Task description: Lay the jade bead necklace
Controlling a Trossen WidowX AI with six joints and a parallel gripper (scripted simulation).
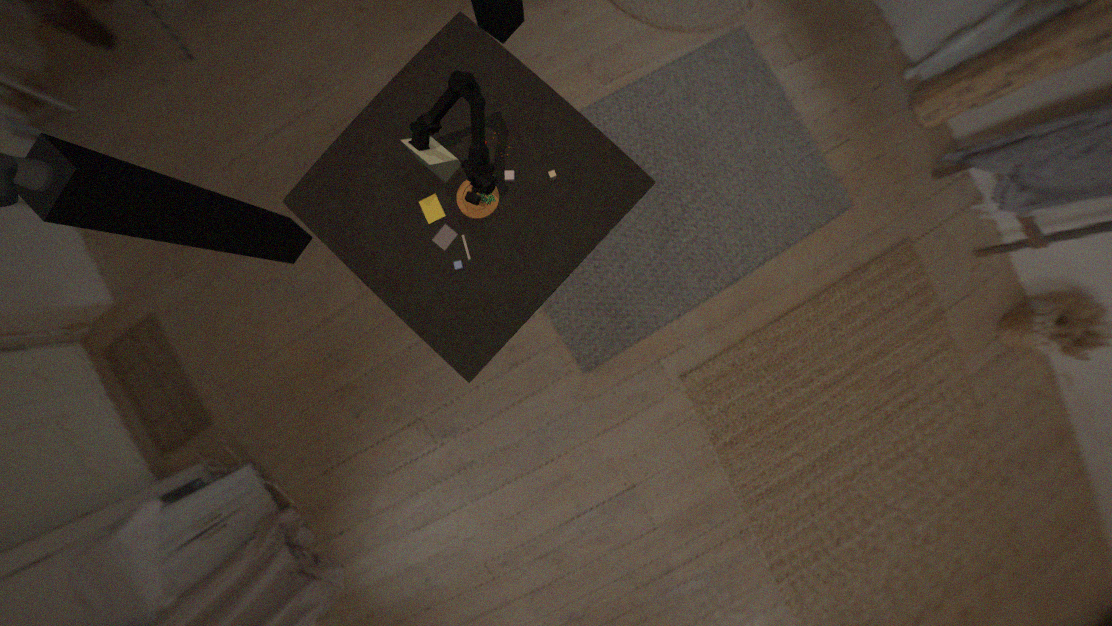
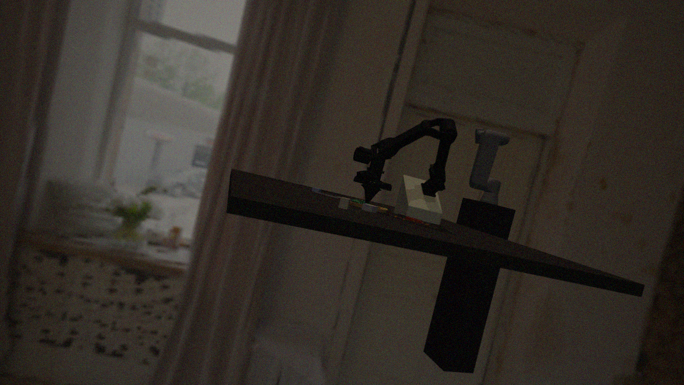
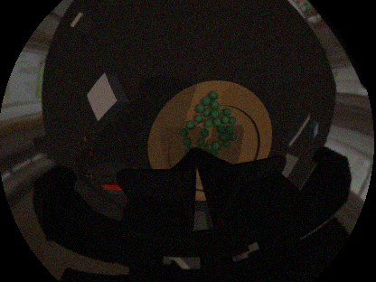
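My gripper tip is 4 cm to the left of the round bead board, 1 cm past it and 1 cm above it. From my gripper tip the other things lie so: yellow square (22 cm to the right, 15 cm behind, 2 cm below); then grey-white block (13 cm to the left, 4 cm ahead, 1 cm below); then red item (14 cm to the left, 14 cm behind, 2 cm below).
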